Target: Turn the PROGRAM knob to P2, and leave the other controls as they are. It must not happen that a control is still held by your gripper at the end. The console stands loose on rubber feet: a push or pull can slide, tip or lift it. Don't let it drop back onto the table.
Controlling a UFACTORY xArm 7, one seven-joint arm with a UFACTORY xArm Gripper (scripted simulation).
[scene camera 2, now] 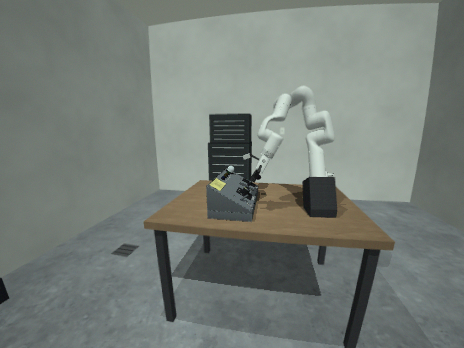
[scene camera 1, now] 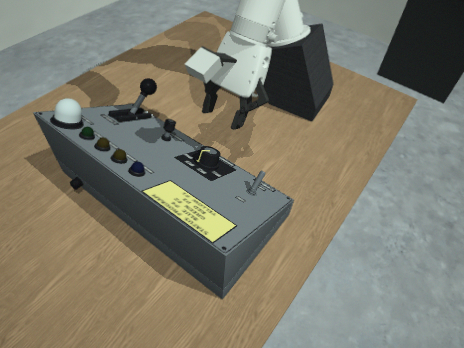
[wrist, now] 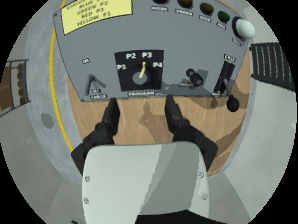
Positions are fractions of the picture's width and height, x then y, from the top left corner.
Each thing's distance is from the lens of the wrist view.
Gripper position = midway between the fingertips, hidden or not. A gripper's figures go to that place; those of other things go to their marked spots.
my gripper (wrist: 0.47, 0.46): 13 cm
grey console (wrist: 0.53, 0.23): 21 cm
